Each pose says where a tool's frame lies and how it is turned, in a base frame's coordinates. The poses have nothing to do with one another.
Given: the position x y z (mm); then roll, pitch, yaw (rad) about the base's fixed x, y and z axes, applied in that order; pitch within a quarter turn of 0, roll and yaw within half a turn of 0.
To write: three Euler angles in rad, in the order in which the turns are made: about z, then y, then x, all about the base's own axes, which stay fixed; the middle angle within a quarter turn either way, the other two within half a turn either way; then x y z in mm. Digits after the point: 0 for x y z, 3 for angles.
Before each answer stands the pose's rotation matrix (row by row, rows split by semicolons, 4 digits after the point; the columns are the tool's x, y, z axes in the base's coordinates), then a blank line. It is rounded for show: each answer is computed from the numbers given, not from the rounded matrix.
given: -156 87 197 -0.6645 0.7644 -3.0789
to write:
-0.7204 0.4753 -0.5051; -0.0452 -0.7589 -0.6496; -0.6921 -0.4451 0.5682

-2.558 -0.530 0.852 -156 87 197
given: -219 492 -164 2.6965 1.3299 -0.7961
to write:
0.1669 -0.3525 -0.9208; -0.1705 -0.9301 0.3252; -0.9711 0.1027 -0.2153

1.129 -1.170 -2.156 -219 492 -164
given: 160 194 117 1.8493 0.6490 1.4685
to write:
0.0814 0.3328 0.9395; 0.7925 0.5500 -0.2635; -0.6044 0.7660 -0.2190

-1.331 1.221 2.264 160 194 117
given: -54 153 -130 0.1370 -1.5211 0.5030
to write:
0.0435 -0.5970 -0.8010; 0.0239 0.8022 -0.5966; 0.9988 0.0068 0.0492

1.498 -0.929 1.488 -54 153 -130
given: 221 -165 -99 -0.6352 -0.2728 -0.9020
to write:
0.5971 0.7307 0.3310; -0.7556 0.3737 0.5381; 0.2694 -0.5714 0.7752

-0.886 0.337 -0.607 221 -165 -99
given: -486 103 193 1.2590 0.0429 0.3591
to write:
0.9354 -0.0696 0.3468; 0.3511 0.3015 -0.8864; -0.0429 0.9509 0.3065

0.074 0.354 1.238 -486 103 193
